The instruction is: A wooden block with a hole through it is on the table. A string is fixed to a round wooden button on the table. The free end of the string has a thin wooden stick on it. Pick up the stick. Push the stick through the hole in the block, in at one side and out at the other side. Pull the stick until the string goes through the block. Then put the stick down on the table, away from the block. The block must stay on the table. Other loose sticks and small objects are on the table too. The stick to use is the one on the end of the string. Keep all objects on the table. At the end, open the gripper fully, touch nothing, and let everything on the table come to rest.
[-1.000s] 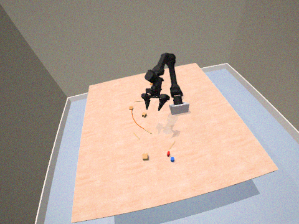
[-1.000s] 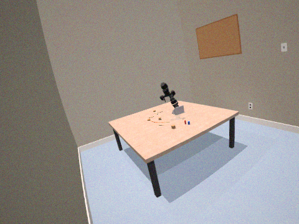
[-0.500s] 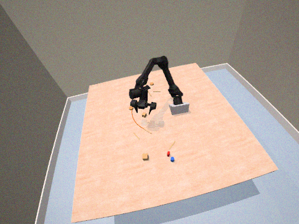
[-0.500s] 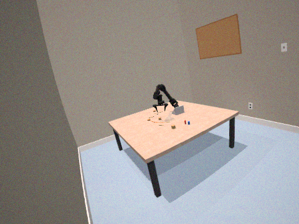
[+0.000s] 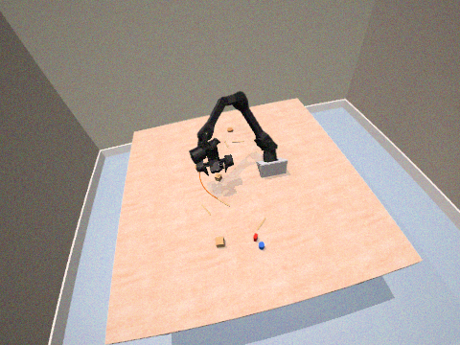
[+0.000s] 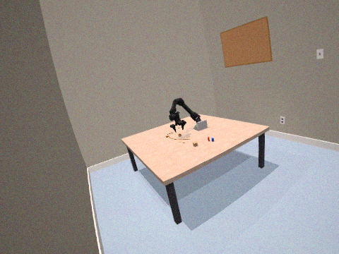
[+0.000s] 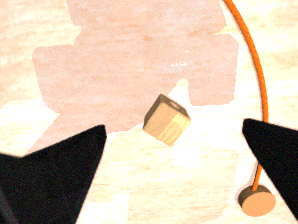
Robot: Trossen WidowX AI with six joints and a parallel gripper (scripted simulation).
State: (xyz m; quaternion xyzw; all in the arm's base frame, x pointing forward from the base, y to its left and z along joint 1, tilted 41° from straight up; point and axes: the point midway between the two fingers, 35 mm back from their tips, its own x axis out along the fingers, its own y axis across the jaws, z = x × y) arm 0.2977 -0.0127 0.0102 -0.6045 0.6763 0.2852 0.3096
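The thin wooden stick is 13 cm to the left of my gripper tip, 6 cm below it and 1 cm ahead of it. The rest, counted from my gripper tip: red object 38 cm to the left, 9 cm behind, 4 cm below; then blue object 42 cm to the left, 10 cm behind, 4 cm below.
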